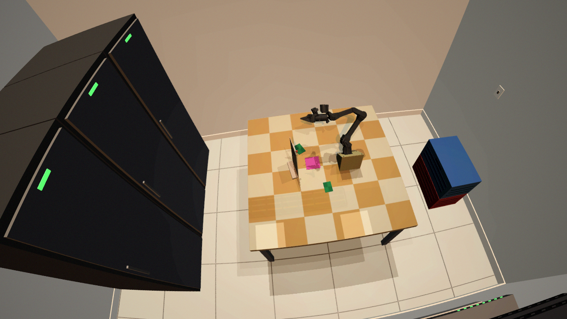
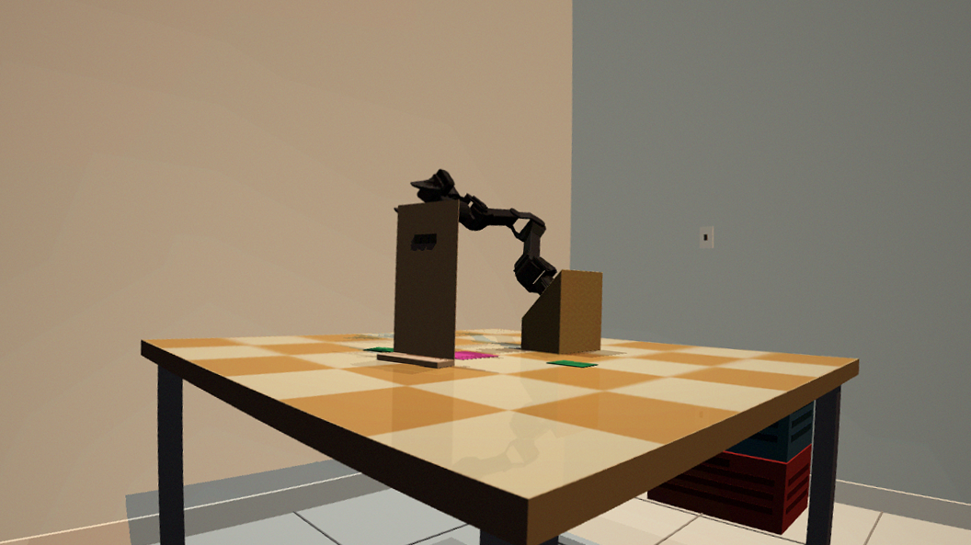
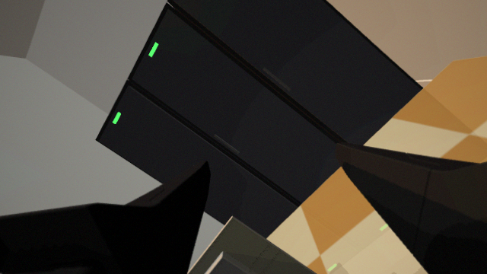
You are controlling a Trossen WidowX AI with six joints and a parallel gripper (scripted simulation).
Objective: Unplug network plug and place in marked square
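Right now my gripper tip is 90 mm short of the network plug, 210 mm to the right of it and 130 mm above it. The rest, counted from my gripper tip: upright panel 110 mm ahead, 210 mm to the left, 230 mm below; then magenta square 50 mm behind, 180 mm to the left, 380 mm below.
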